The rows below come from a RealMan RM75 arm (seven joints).
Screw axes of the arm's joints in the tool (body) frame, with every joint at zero. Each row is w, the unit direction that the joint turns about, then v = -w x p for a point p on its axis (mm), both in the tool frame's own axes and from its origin. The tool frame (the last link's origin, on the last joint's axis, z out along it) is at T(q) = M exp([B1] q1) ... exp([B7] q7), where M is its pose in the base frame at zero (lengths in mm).
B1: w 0 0 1 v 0 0 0
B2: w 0 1 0 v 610 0 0
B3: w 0 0 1 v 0 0 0
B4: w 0 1 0 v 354 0 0
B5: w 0 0 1 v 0 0 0
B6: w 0 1 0 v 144 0 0
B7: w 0 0 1 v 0 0 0
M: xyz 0 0 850.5 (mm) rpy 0 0 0 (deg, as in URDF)
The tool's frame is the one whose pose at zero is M.
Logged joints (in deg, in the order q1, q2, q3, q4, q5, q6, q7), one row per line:
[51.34 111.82 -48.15 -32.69 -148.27 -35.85 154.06]
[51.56 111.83 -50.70 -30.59 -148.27 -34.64 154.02]
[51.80 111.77 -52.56 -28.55 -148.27 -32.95 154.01]
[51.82 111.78 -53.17 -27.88 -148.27 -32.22 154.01]
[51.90 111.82 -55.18 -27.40 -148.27 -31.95 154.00]
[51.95 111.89 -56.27 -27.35 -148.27 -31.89 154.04]
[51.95 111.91 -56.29 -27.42 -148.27 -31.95 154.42]
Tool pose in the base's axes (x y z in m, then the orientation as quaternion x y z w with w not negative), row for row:
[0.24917 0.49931 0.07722 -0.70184 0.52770 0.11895 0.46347]
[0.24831 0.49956 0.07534 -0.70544 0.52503 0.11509 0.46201]
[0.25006 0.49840 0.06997 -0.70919 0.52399 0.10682 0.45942]
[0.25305 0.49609 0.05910 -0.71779 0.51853 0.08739 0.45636]
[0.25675 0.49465 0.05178 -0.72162 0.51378 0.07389 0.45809]
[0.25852 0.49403 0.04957 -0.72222 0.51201 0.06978 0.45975]
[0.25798 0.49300 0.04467 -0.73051 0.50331 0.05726 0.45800]
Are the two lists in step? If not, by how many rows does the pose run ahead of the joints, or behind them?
The pose runs 2 rows behind the joints: the pose in row i belongs to the joints in row i - 2.
